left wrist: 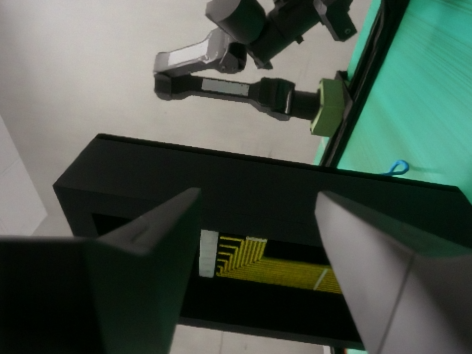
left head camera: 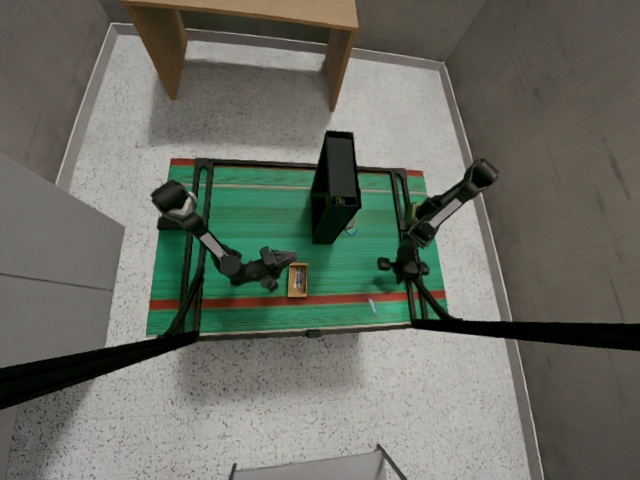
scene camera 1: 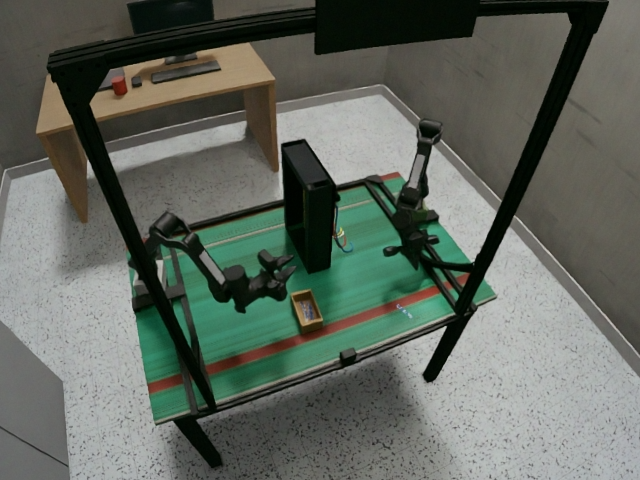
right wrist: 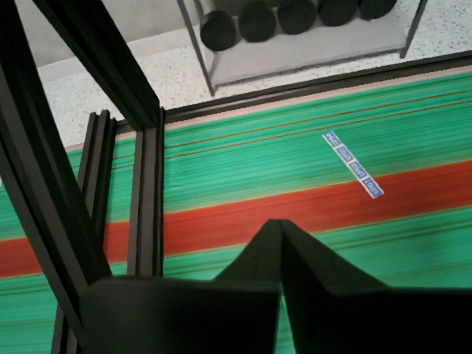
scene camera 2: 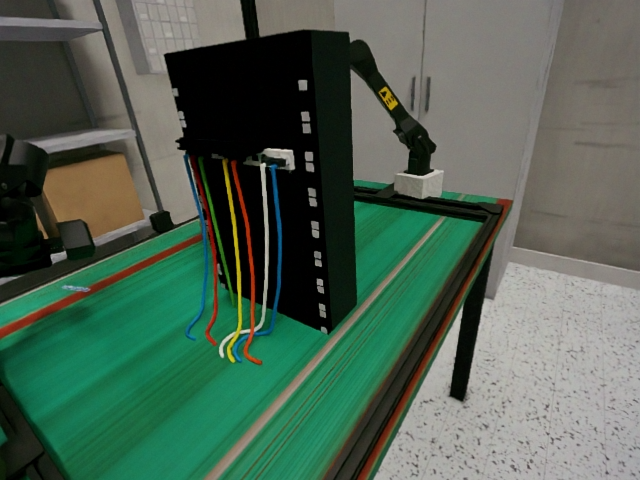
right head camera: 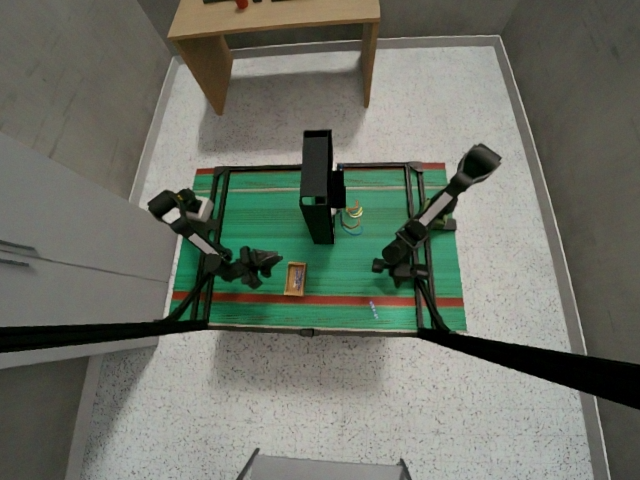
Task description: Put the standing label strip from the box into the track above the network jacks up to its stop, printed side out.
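Note:
A label strip lies flat near the table's front edge, blue printed side up. My right gripper is shut and empty, pointing down behind the strip, apart from it. My left gripper is partly open and empty, in front of the black rack's open left side. The box holds white-and-blue pieces. White jack parts show on the rack; the track is too dark to make out.
The tall black rack stands behind the box. Coloured cables hang from its jack side onto the table. A black frame beam runs along the table's side, near my right gripper.

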